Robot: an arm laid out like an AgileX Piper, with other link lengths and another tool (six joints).
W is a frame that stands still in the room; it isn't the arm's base.
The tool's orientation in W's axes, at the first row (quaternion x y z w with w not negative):
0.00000 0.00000 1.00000 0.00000
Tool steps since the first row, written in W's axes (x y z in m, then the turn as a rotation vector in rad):
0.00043 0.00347 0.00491 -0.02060 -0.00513 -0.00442
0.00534 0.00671 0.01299 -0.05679 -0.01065 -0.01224
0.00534 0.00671 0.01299 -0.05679 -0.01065 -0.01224
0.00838 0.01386 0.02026 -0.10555 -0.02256 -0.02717
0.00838 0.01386 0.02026 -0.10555 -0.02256 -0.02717
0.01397 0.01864 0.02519 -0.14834 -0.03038 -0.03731
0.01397 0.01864 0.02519 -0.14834 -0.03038 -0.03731
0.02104 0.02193 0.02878 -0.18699 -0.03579 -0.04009
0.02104 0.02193 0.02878 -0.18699 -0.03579 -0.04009
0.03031 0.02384 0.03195 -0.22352 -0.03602 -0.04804
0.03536 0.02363 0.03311 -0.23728 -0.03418 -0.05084
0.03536 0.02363 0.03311 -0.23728 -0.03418 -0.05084
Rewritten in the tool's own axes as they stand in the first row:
-0.00043 -0.00347 0.00491 0.02060 0.00513 -0.00442
-0.00534 -0.00671 0.01299 0.05679 0.01065 -0.01224
-0.00534 -0.00671 0.01299 0.05679 0.01065 -0.01224
-0.00838 -0.01386 0.02026 0.10555 0.02256 -0.02717
-0.00838 -0.01386 0.02026 0.10555 0.02256 -0.02717
-0.01397 -0.01864 0.02519 0.14834 0.03038 -0.03731
-0.01397 -0.01864 0.02519 0.14834 0.03038 -0.03731
-0.02104 -0.02193 0.02878 0.18699 0.03579 -0.04009
-0.02104 -0.02193 0.02878 0.18699 0.03579 -0.04009
-0.03031 -0.02384 0.03195 0.22352 0.03602 -0.04804
-0.03536 -0.02363 0.03311 0.23728 0.03418 -0.05084
-0.03536 -0.02363 0.03311 0.23728 0.03418 -0.05084

